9 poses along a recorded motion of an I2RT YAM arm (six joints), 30 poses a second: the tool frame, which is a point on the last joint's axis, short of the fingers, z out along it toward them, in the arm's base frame.
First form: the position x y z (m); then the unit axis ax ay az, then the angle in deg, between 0 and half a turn.
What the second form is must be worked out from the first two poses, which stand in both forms.
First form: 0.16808 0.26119 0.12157 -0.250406 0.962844 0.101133 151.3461
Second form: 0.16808 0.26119 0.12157 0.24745 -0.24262 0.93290 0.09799
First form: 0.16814 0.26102 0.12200 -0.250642 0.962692 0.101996 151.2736
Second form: 0.16814 0.26102 0.12200 0.24807 -0.24281 0.93260 0.09881
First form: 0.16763 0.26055 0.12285 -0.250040 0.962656 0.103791 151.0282
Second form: 0.16763 0.26055 0.12285 0.25014 -0.24209 0.93205 0.10049
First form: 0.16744 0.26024 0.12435 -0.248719 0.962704 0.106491 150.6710
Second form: 0.16744 0.26024 0.12435 0.25316 -0.24062 0.93134 0.10302
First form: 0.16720 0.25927 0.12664 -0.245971 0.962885 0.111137 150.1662
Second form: 0.16720 0.25927 0.12664 0.25742 -0.23768 0.93044 0.10739
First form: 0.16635 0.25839 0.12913 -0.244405 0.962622 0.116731 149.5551
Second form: 0.16635 0.25839 0.12913 0.26257 -0.23583 0.92885 0.11264
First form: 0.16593 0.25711 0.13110 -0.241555 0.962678 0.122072 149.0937
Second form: 0.16593 0.25711 0.13110 0.26645 -0.23282 0.92788 0.11766
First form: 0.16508 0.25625 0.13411 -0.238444 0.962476 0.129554 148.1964
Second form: 0.16508 0.25625 0.13411 0.27399 -0.22932 0.92564 0.12460
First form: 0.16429 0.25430 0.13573 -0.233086 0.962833 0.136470 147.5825
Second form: 0.16429 0.25430 0.13573 0.27914 -0.22382 0.92456 0.13105
